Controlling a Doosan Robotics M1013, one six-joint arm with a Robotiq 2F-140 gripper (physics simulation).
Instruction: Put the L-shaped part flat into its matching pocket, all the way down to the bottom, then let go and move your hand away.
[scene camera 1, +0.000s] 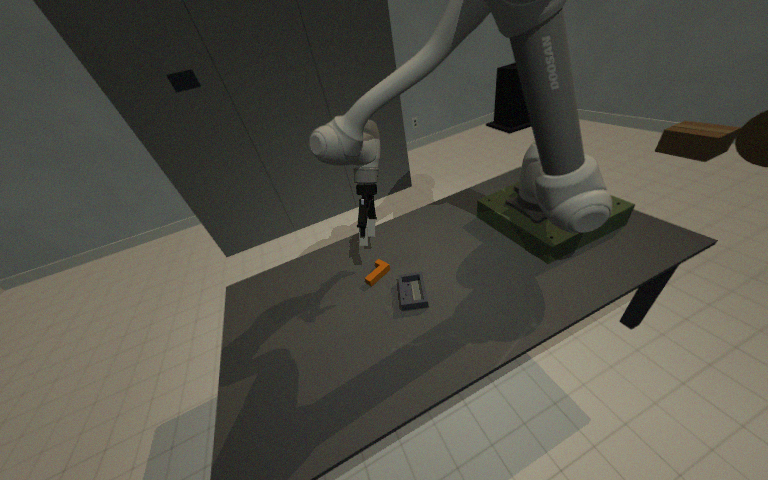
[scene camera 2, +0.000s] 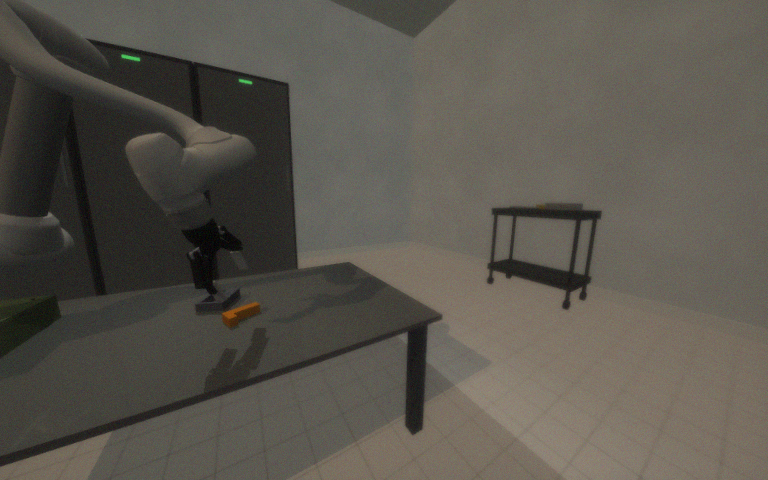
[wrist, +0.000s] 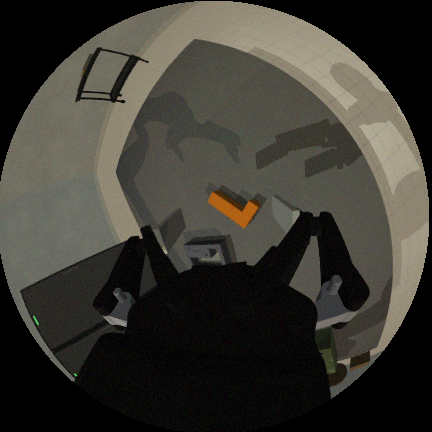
My gripper (scene camera 2: 233, 283) is open, with nothing in its grasp. Also in view: an orange L-shaped part (wrist: 241, 215).
My gripper shows as well in scene camera 1 (scene camera 1: 368, 240) and in the wrist view (wrist: 226, 211).
